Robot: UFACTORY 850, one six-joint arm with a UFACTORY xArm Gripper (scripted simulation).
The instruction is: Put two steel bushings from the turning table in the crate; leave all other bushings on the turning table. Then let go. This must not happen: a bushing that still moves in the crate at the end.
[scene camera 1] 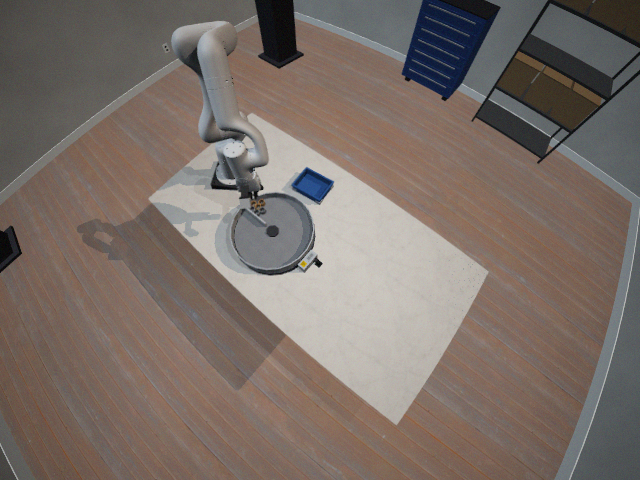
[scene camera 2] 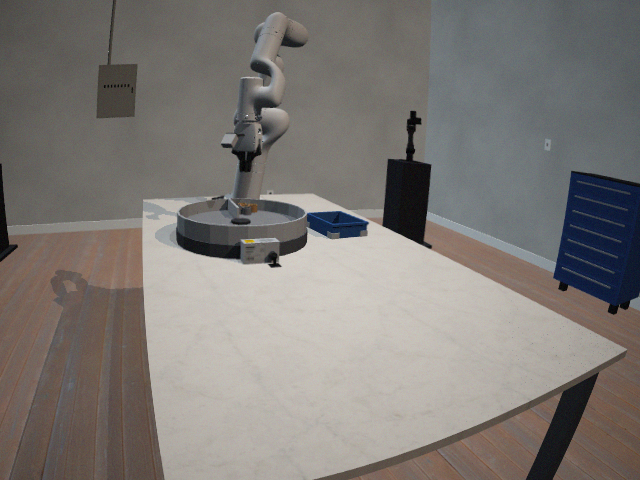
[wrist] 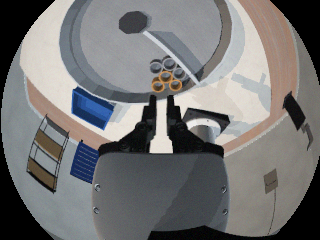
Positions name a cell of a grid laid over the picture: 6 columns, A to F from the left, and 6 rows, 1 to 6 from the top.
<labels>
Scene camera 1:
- blue crate: C3
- round grey turning table: C3
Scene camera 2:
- my gripper: C3
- blue crate: D3
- round grey turning table: C3
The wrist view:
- my gripper: D3
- blue crate: B3
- round grey turning table: C2
</labels>
